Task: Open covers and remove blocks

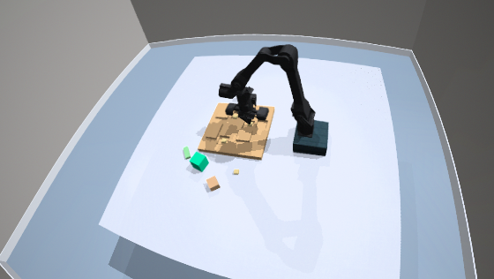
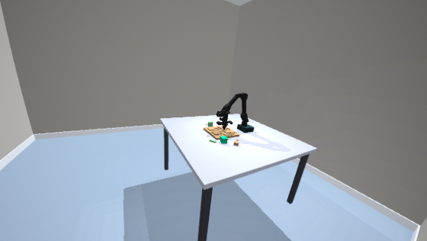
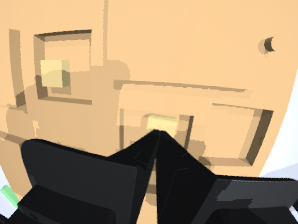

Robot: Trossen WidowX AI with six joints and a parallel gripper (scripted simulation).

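My gripper tip is 60 mm short of the tan puzzle board and 10 mm to the right of it. Also, from my gripper tip: tan cube: 50 mm ahead, 330 mm to the left, 10 mm below; then light green bar: 240 mm ahead, 210 mm to the left, 10 mm below; then green cube: 150 mm ahead, 250 mm to the left, 10 mm above.
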